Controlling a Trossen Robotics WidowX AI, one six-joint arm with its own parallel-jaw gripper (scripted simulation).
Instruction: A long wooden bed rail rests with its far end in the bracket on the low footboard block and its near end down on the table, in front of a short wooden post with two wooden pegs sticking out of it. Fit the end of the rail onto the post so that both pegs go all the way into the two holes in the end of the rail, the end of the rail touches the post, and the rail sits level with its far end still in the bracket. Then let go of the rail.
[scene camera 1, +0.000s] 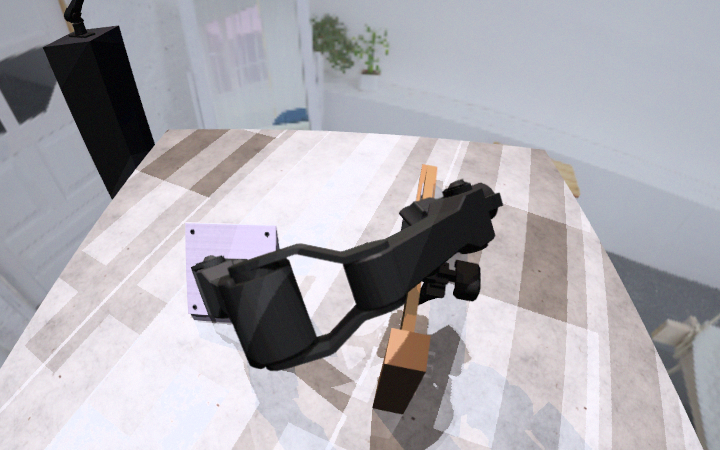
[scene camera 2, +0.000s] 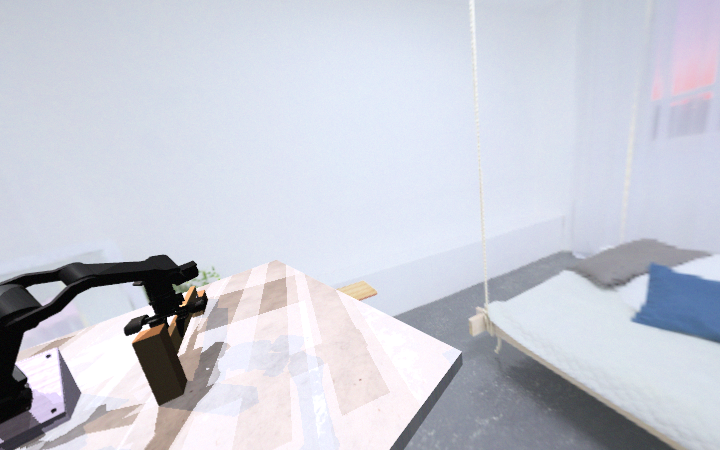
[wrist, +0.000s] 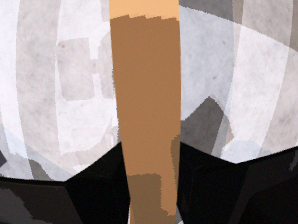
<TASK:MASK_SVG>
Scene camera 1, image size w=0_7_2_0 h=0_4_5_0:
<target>gripper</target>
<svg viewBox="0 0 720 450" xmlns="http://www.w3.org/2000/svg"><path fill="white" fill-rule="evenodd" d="M480 266L475 263L456 260L454 271L450 270L449 263L445 262L422 281L424 283L420 290L419 305L432 299L443 298L446 284L448 285L449 281L455 282L453 296L456 299L469 302L476 300L481 286ZM404 219L402 220L401 230L410 226Z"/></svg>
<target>wooden bed rail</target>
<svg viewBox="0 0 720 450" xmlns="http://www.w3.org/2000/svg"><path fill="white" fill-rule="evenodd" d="M421 282L407 293L400 330L414 332ZM435 166L427 166L421 199L432 197Z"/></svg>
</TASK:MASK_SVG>
